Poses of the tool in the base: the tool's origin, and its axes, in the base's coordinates. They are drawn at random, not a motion.
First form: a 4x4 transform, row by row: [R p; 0 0 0 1], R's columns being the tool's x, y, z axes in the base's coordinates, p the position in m. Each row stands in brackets.
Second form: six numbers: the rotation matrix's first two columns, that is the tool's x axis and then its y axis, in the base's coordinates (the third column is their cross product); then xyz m. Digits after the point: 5 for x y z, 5 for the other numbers. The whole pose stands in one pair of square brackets.
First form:
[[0.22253, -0.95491, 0.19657, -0.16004], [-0.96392, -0.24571, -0.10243, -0.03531], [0.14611, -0.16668, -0.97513, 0.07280], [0, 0, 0, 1]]
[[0.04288, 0.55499, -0.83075, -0.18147], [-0.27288, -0.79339, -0.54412, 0.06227], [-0.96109, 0.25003, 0.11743, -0.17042], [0, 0, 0, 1]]
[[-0.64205, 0.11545, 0.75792, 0.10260], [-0.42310, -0.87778, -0.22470, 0.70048], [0.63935, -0.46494, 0.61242, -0.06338], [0, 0, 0, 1]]
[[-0.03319, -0.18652, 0.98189, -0.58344], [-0.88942, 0.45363, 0.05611, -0.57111], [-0.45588, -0.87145, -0.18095, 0.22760], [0, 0, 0, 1]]
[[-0.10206, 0.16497, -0.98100, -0.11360], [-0.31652, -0.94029, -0.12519, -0.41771], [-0.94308, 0.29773, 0.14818, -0.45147], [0, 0, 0, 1]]
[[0.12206, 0.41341, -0.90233, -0.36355], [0.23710, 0.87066, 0.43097, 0.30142], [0.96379, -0.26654, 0.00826, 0.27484], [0, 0, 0, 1]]
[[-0.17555, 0.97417, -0.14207, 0.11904], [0.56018, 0.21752, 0.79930, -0.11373], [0.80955, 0.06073, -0.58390, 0.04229], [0, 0, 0, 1]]
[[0.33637, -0.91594, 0.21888, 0.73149], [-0.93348, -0.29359, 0.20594, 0.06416], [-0.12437, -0.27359, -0.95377, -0.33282], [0, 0, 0, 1]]
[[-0.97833, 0.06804, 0.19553, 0.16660], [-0.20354, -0.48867, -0.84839, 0.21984], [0.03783, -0.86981, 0.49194, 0.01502], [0, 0, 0, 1]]
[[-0.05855, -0.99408, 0.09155, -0.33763], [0.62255, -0.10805, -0.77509, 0.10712], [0.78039, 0.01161, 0.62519, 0.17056], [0, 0, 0, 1]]
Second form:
[0.22253, -0.96392, 0.14611, -0.95491, -0.24571, -0.16668, -0.16004, -0.03531, 0.07280]
[0.04288, -0.27288, -0.96109, 0.55499, -0.79339, 0.25003, -0.18147, 0.06227, -0.17042]
[-0.64205, -0.42310, 0.63935, 0.11545, -0.87778, -0.46494, 0.10260, 0.70048, -0.06338]
[-0.03319, -0.88942, -0.45588, -0.18652, 0.45363, -0.87145, -0.58344, -0.57111, 0.22760]
[-0.10206, -0.31652, -0.94308, 0.16497, -0.94029, 0.29773, -0.11360, -0.41771, -0.45147]
[0.12206, 0.23710, 0.96379, 0.41341, 0.87066, -0.26654, -0.36355, 0.30142, 0.27484]
[-0.17555, 0.56018, 0.80955, 0.97417, 0.21752, 0.06073, 0.11904, -0.11373, 0.04229]
[0.33637, -0.93348, -0.12437, -0.91594, -0.29359, -0.27359, 0.73149, 0.06416, -0.33282]
[-0.97833, -0.20354, 0.03783, 0.06804, -0.48867, -0.86981, 0.16660, 0.21984, 0.01502]
[-0.05855, 0.62255, 0.78039, -0.99408, -0.10805, 0.01161, -0.33763, 0.10712, 0.17056]

